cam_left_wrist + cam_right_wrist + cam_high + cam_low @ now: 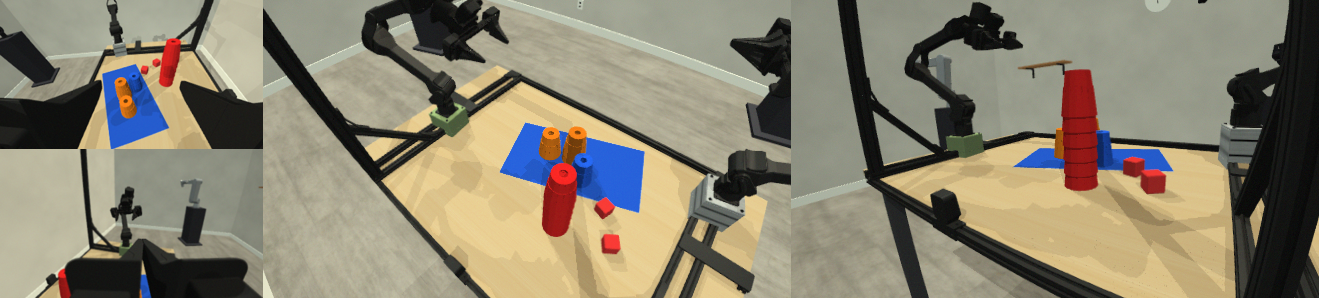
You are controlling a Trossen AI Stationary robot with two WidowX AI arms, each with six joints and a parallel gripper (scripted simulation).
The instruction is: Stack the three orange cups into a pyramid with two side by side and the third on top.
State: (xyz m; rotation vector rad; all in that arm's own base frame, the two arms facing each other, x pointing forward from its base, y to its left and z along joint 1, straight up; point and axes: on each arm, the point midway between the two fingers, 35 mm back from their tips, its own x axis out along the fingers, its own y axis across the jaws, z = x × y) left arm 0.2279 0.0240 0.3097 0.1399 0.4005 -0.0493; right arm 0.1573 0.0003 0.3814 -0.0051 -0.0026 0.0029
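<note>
Now: right hand 43 cm above the blue cup, 24 cm to the right of it and 4 cm past it.
</note>
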